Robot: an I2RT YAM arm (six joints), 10 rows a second.
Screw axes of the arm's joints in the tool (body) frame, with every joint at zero. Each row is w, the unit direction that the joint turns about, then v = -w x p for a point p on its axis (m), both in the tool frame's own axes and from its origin. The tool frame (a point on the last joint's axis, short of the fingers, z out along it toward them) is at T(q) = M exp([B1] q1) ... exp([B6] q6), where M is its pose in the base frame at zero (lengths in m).
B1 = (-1, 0, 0, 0, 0.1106, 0)
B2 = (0, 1, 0, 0.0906, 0, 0.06)
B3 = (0, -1, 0, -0.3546, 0, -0.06)
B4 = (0, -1, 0, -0.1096, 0, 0)
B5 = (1, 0, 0, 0, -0.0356, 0)
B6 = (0, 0, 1, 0, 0, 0)
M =
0 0 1 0.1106
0 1 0 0
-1 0 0 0.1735
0 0 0 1
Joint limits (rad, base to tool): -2.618..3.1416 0..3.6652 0..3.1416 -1.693..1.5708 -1.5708..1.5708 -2.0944..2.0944
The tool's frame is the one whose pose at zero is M.
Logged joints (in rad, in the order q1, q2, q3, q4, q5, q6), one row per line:
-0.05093 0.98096 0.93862 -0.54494 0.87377 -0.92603
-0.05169 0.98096 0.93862 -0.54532 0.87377 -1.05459
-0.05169 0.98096 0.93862 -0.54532 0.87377 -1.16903
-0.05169 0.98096 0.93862 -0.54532 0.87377 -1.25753
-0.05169 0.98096 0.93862 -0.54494 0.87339 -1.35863
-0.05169 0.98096 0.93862 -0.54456 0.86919 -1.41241
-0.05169 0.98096 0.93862 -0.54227 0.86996 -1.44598
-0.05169 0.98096 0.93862 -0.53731 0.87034 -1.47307
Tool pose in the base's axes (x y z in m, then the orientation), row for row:
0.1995 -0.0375 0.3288 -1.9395 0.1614 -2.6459
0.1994 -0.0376 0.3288 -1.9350 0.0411 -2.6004
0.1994 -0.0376 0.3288 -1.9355 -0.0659 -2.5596
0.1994 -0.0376 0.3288 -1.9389 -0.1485 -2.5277
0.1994 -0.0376 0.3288 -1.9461 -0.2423 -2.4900
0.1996 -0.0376 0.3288 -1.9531 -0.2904 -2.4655
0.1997 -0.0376 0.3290 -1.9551 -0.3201 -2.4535
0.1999 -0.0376 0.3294 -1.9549 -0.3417 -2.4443
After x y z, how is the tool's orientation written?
As angles about the fixed x, y, z axes (roll, pitch, yaw), in radians.
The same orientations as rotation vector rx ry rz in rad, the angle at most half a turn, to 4 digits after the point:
-0.4395 2.2557 -1.4797
-0.5940 2.2655 -1.5419
-0.7354 2.2670 -1.5943
-0.8467 2.2637 -1.6329
-0.9758 2.2545 -1.6746
-1.0477 2.2455 -1.6915
-1.0884 2.2391 -1.7058
-1.1182 2.2317 -1.7177

